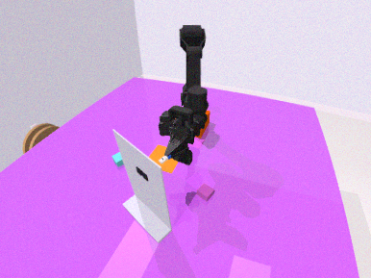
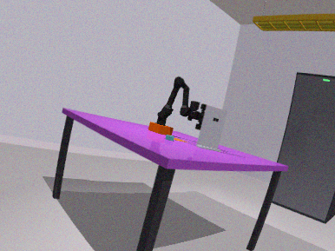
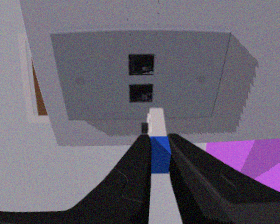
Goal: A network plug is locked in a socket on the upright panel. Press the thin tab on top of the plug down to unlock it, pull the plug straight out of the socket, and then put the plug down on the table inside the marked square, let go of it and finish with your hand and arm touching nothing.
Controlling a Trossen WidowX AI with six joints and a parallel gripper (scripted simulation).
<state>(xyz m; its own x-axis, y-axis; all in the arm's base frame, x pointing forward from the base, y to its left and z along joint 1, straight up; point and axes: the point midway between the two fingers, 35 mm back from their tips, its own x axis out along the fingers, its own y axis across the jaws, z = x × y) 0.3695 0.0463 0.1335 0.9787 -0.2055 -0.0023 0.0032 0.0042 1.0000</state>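
My gripper tip is now 200 mm above the orange marked square, 170 mm past it and 90 mm to the left of it. The rest, counted from my gripper tip: network plug (10 mm ahead); grey upright panel (70 mm below, 70 mm ahead, 40 mm to the right); thin pale tab (10 mm ahead).
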